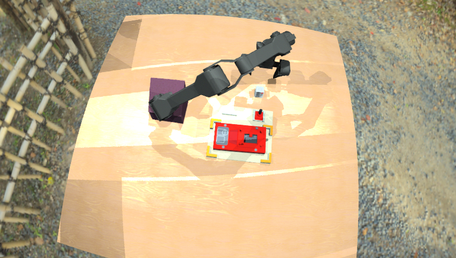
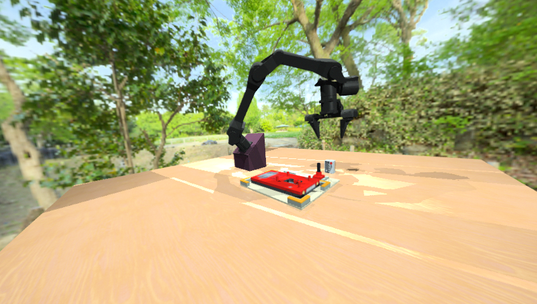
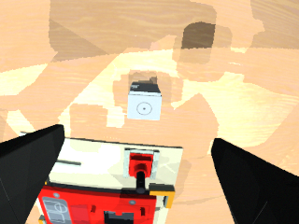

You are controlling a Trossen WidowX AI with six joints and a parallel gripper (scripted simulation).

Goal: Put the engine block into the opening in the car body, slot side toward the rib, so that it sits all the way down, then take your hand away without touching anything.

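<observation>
My gripper tip is 10 mm to the left of the grey engine block and 110 mm above it. From my gripper tip the other things lie so: black upright peg 20 mm ahead, 110 mm to the right, 100 mm below.
</observation>
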